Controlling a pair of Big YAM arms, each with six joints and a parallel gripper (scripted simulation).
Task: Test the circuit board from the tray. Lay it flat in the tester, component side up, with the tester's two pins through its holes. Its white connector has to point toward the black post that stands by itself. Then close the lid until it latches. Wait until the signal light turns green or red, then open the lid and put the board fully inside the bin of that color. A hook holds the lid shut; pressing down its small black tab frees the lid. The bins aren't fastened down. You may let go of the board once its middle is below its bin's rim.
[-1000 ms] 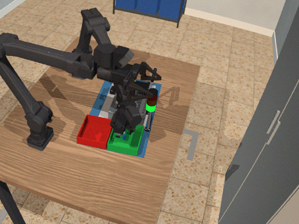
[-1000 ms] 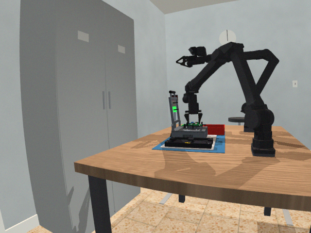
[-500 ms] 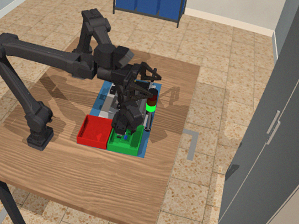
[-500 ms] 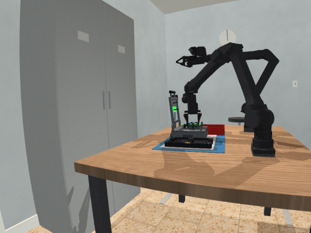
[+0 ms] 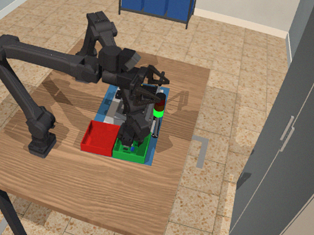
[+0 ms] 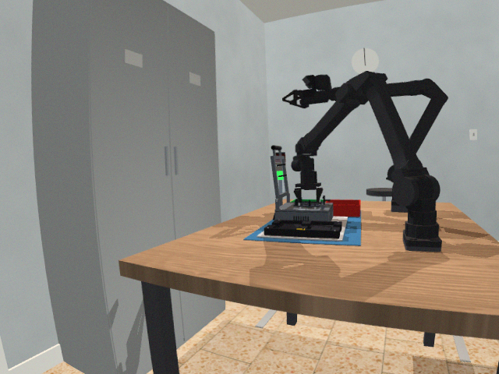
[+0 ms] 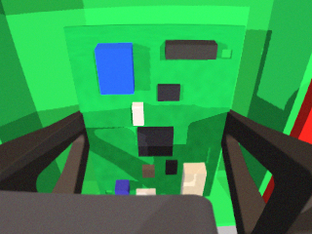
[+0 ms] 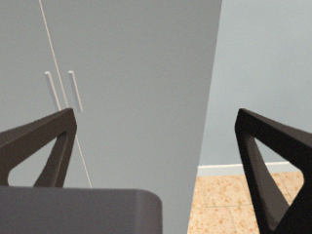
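Now: the green circuit board right at my left hand. From my left hand the other things lie so: green bin 20 mm below, 10 mm ahead; red bin 140 mm behind, 20 mm below; clear lid 200 mm to the left, 150 mm above, 60 mm ahead.
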